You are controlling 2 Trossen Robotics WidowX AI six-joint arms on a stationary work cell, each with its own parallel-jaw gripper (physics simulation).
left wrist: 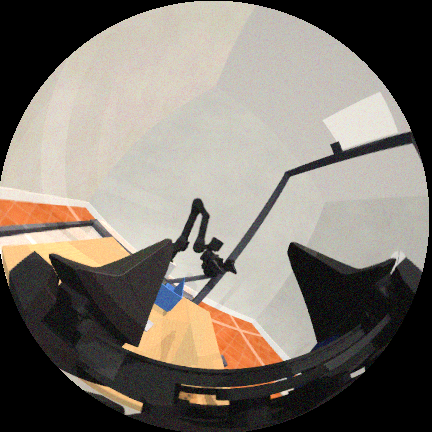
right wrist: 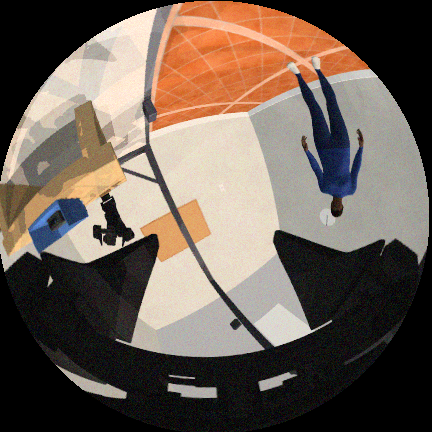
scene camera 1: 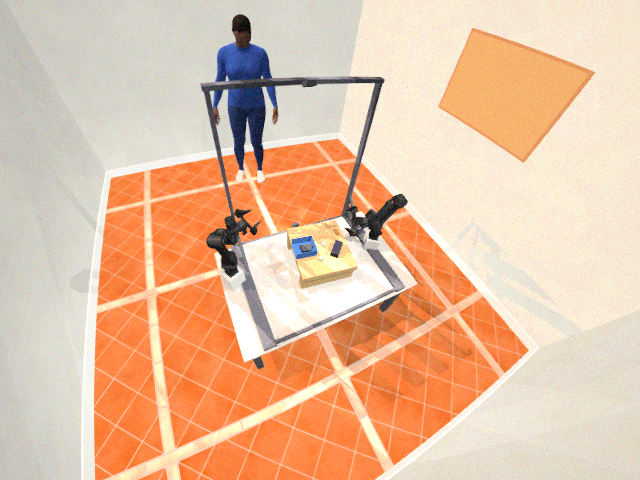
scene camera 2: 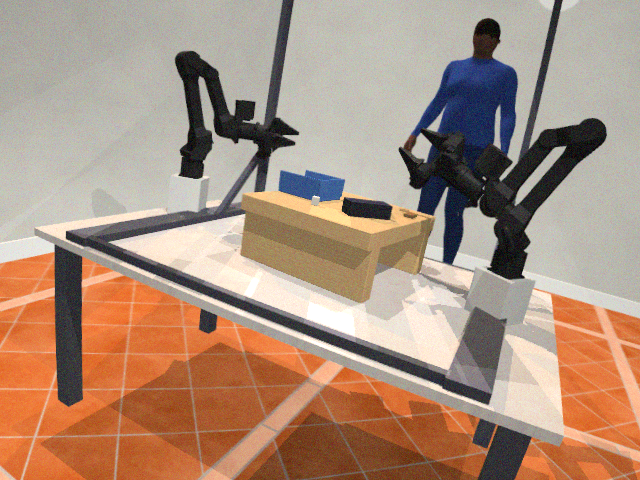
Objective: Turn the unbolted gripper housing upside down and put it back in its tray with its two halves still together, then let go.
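Where they show: left gripper, between the fingertips: (left wrist: 232,247) (right wrist: 111,245) (scene camera 1: 344,220) (scene camera 2: 410,138); right gripper, between the fingertips: (left wrist: 229,273) (right wrist: 217,238) (scene camera 1: 256,215) (scene camera 2: 297,138); left arm's base, origin of its link: (scene camera 1: 373,236) (scene camera 2: 505,273); right arm's base, origin of its link: (scene camera 1: 231,271) (scene camera 2: 190,176).
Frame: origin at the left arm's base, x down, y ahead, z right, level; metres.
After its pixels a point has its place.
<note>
The gripper housing (scene camera 1: 306,248) @(y 0.453, x -0.091, z -0.280 m) (right wrist: 56,220) @(y 0.492, x -0.082, z -0.271 m), a small dark grey block, lies inside the blue tray (scene camera 1: 302,240) @(y 0.489, x -0.083, z -0.216 m) (scene camera 2: 297,184) @(y 0.448, x -0.087, z -0.325 m) (left wrist: 167,298) @(y 0.427, x -0.090, z -0.207 m) (right wrist: 75,209) @(y 0.492, x -0.087, z -0.215 m). Whether its two halves are together and which side faces up is too small to tell. The tray walls hide it in scene camera 2. My left gripper (scene camera 1: 347,221) @(y 0.256, x -0.255, z -0.145 m) (scene camera 2: 410,139) @(y 0.256, x -0.255, z -0.145 m) (left wrist: 232,247) @(y 0.256, x -0.255, z -0.145 m) is open and empty, raised to the right of the wooden stand, away from the tray. My right gripper (scene camera 1: 254,217) @(y 0.796, x -0.185, z -0.160 m) (scene camera 2: 297,138) @(y 0.796, x -0.185, z -0.160 m) (right wrist: 217,238) @(y 0.796, x -0.185, z -0.160 m) is open and empty, raised to the left of the tray and above its height.
The tray stands on a wooden stand (scene camera 1: 330,268) @(y 0.287, x -0.056, z -0.372 m) (scene camera 2: 305,222) @(y 0.263, x -0.035, z -0.392 m) on the white table (scene camera 1: 294,310) @(y 0.458, x 0.107, z -0.607 m). A black box (scene camera 1: 336,248) @(y 0.268, x -0.091, z -0.239 m) (scene camera 2: 367,208) @(y 0.244, x -0.079, z -0.243 m) lies right of the tray. A small white piece (scene camera 1: 320,258) @(y 0.357, x -0.072, z -0.322 m) (scene camera 2: 315,200) @(y 0.347, x -0.068, z -0.324 m) and a brown piece (scene camera 1: 336,231) @(y 0.278, x -0.064, z -0.073 m) (scene camera 2: 409,213) @(y 0.278, x -0.064, z -0.075 m) also lie on the stand.
</note>
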